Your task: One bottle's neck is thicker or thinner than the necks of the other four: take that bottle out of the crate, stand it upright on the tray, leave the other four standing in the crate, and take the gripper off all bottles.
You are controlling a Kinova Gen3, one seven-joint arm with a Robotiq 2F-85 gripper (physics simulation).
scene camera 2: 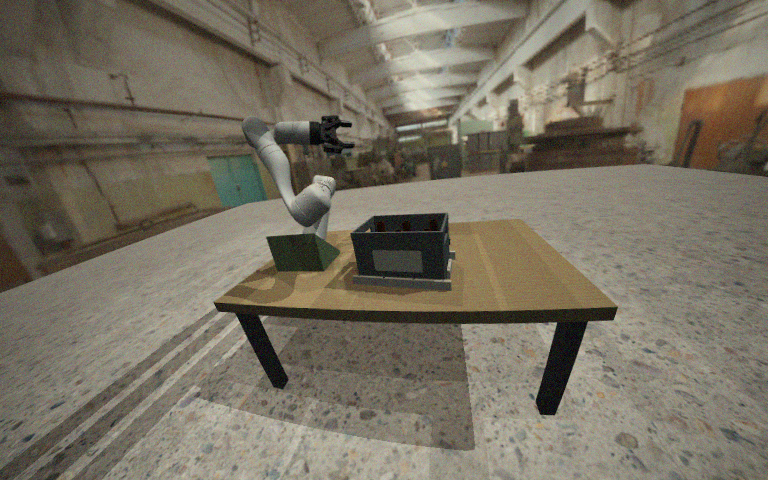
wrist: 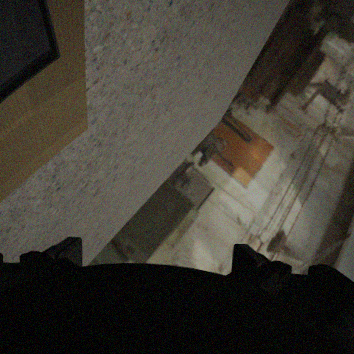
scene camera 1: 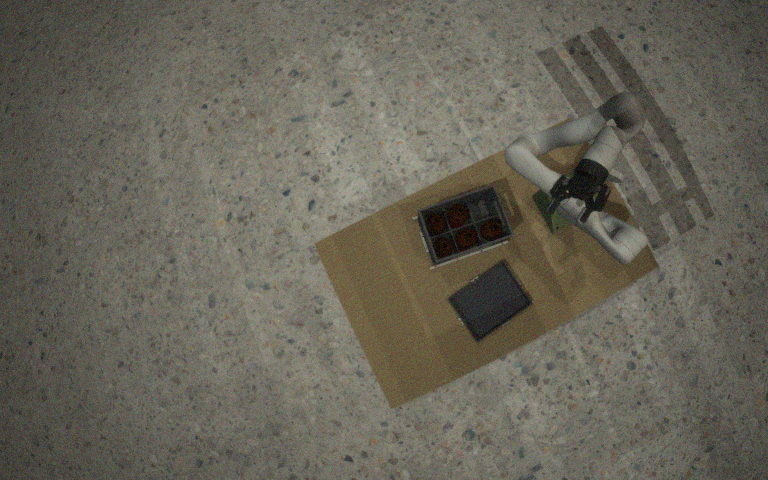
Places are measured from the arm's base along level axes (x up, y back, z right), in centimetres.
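Pixels of known places: gripper, fingertip midpoint: (scene camera 2: pixel 353 134) (wrist: pixel 156 258) (scene camera 1: pixel 563 217); arm's base, origin of the base link: (scene camera 2: pixel 314 244).
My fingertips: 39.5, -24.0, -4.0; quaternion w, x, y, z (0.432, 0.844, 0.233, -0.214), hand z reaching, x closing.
Observation:
For each thing: its middle in the pictures, then the offset to it from my fingertips, as dx, dy, dz. "pt": a spot on its surface instead. Level surfaces: height alone.
- dark crate, body centre: (scene camera 2: pixel 404 247) (scene camera 1: pixel 462 227) -38.1, -16.2, +11.6
- dark tray, surface spot: (wrist: pixel 20 45) pt -46.3, -20.9, -20.4
- table, its level: dx -46.9
The dark crate (scene camera 1: pixel 503 211) (scene camera 2: pixel 436 257) stands on the table, with two rows of three compartments. Five brown bottles stand in it: back-row bottles (scene camera 1: pixel 435 223) (scene camera 1: pixel 458 214) and front-row bottles (scene camera 1: pixel 442 247) (scene camera 1: pixel 466 238) (scene camera 1: pixel 491 229) in scene camera 1. The compartment at its upper right there holds no bottle. Neck widths are too small to compare; in scene camera 2 the crate wall hides most of each bottle. The dark tray (scene camera 1: pixel 490 300) (wrist: pixel 20 45) lies flat and bare. My gripper (scene camera 1: pixel 566 214) (scene camera 2: pixel 351 135) (wrist: pixel 156 258) is open and empty, high above the table, to the crate's right in scene camera 1.
A green wedge-shaped block (scene camera 1: pixel 542 203) (scene camera 2: pixel 300 253) stands on the table (scene camera 1: pixel 368 294) (scene camera 2: pixel 509 271) (wrist: pixel 65 100) between the crate and the arm's base. Light grey strips (scene camera 2: pixel 402 281) run along the crate's foot. The crate walls rise around the bottles.

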